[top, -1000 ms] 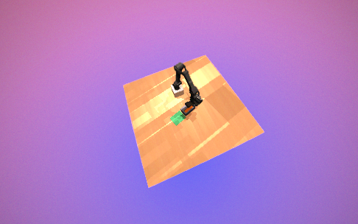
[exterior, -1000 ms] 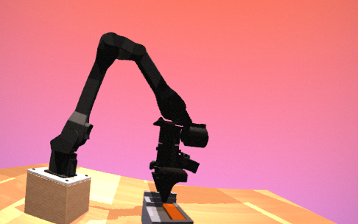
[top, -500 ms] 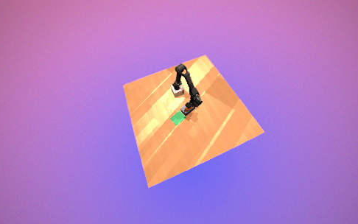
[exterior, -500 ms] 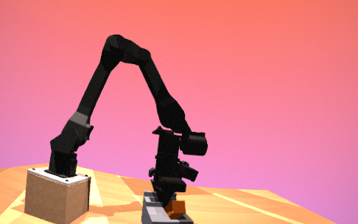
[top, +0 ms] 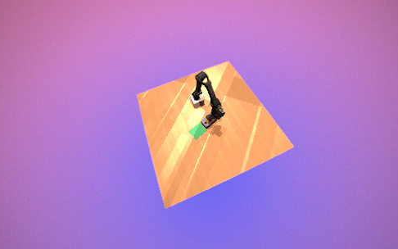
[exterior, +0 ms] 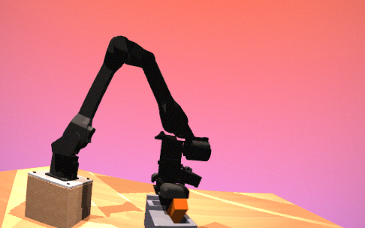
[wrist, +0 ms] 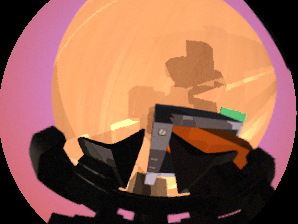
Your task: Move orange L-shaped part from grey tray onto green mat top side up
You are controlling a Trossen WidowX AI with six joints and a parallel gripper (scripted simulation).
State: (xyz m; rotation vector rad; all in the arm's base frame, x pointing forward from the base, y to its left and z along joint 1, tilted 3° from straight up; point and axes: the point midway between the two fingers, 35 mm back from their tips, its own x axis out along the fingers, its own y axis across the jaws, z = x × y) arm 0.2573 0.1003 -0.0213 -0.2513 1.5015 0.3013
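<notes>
Right now my gripper tip is 50 mm to the left of the orange L-shaped part, 10 mm below it and 10 mm short of it. Also, from my gripper tip: green mat 210 mm to the right, 70 mm ahead, 50 mm below.
</notes>
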